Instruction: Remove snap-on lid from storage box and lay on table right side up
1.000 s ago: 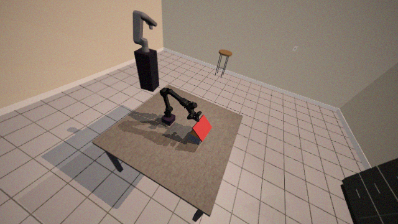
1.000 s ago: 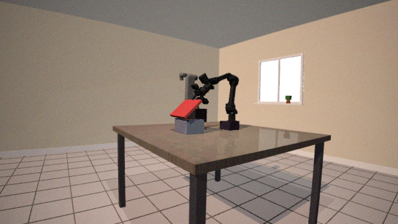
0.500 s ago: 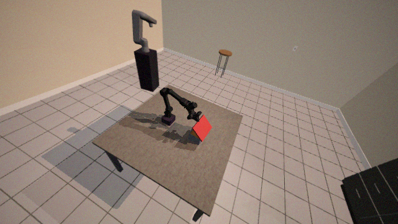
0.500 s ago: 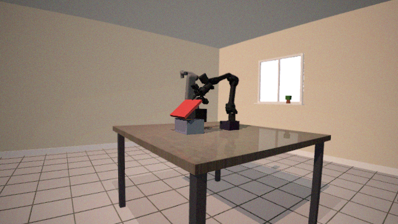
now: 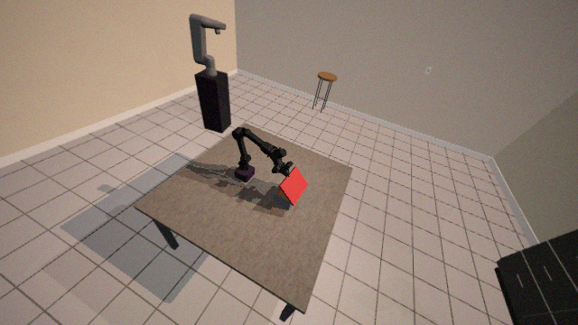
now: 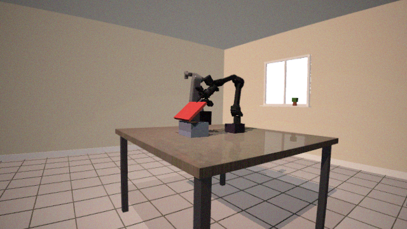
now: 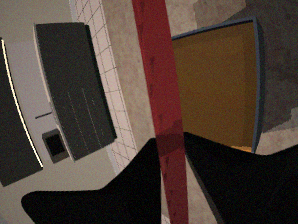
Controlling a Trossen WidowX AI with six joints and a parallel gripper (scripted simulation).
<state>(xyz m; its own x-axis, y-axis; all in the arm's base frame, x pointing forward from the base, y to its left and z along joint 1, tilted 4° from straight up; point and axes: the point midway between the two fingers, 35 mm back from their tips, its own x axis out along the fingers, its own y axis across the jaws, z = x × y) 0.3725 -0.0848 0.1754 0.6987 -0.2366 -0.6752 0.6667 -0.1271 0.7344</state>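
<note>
Right now the red lid is 6 cm ahead of my gripper tip, 2 cm to the right of it and 5 cm below it. The rest, counted from my gripper tip: grey-blue storage box (3 cm ahead, 1 cm to the right, 18 cm below).
</note>
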